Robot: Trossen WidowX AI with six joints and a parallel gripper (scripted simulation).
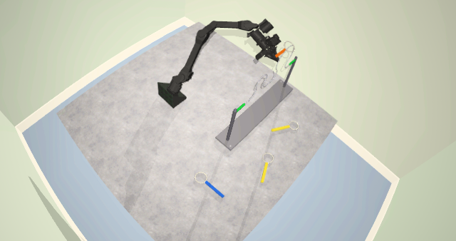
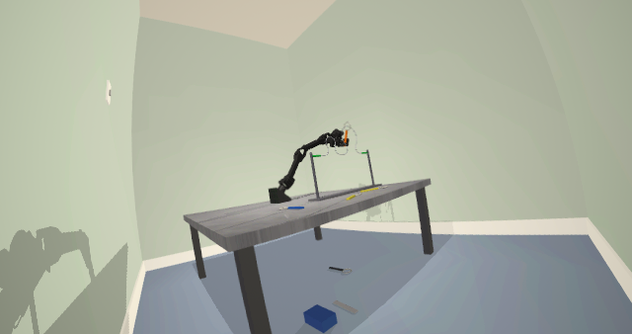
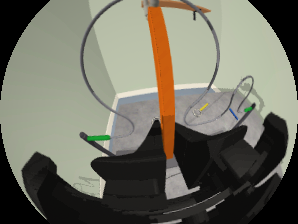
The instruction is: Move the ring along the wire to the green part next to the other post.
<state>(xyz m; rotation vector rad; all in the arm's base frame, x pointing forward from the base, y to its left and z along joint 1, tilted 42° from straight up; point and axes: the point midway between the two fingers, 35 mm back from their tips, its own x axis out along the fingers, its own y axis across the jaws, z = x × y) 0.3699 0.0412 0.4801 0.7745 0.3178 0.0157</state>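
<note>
My gripper tip is 10 mm short of the orange-handled ring and 90 mm below it. From my gripper tip the other things lie so: blue-handled ring 40 mm ahead, 650 mm to the right, 340 mm below; then blue box 220 mm ahead, 730 mm to the right, 810 mm below.
</note>
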